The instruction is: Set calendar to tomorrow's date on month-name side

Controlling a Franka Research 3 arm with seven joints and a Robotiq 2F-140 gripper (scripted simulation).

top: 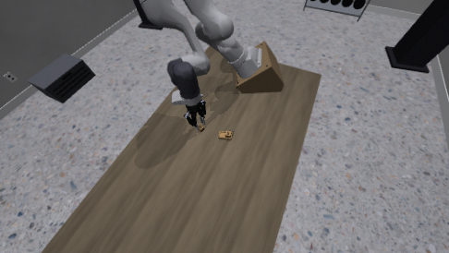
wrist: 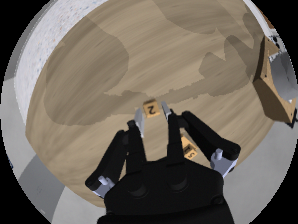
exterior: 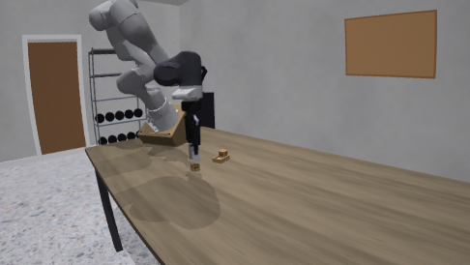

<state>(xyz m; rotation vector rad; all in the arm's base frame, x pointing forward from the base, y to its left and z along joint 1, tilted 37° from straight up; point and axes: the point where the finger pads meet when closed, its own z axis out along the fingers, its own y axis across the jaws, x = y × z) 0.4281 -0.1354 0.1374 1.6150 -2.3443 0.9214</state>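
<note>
Right now the cube is 6 cm below my hand. The rest, counted from my hand: tray 15 cm to the left, 6 cm below, 1 cm ahead.
</note>
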